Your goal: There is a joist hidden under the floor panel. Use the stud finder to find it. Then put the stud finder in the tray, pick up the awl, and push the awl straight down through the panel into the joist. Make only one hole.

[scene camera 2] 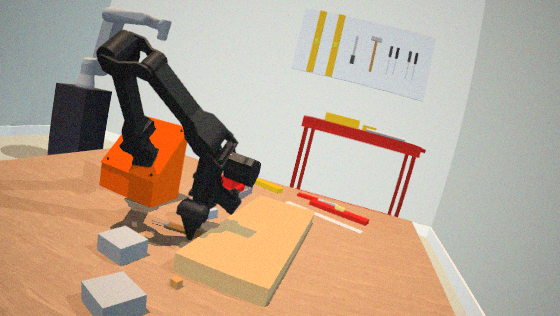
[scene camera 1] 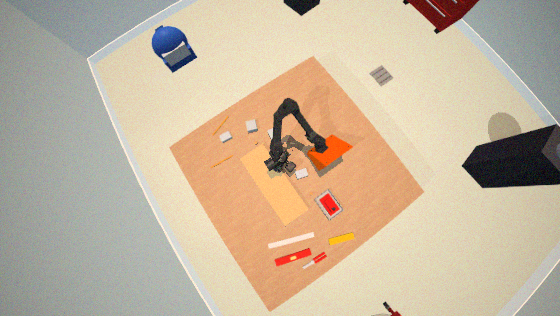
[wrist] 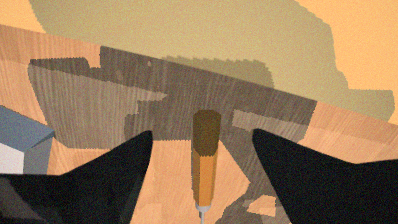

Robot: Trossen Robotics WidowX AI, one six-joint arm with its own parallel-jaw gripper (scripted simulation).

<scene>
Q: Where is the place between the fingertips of the gripper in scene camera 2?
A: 193, 233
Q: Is the gripper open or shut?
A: Open.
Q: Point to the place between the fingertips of the gripper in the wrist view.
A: At 203, 135
</scene>
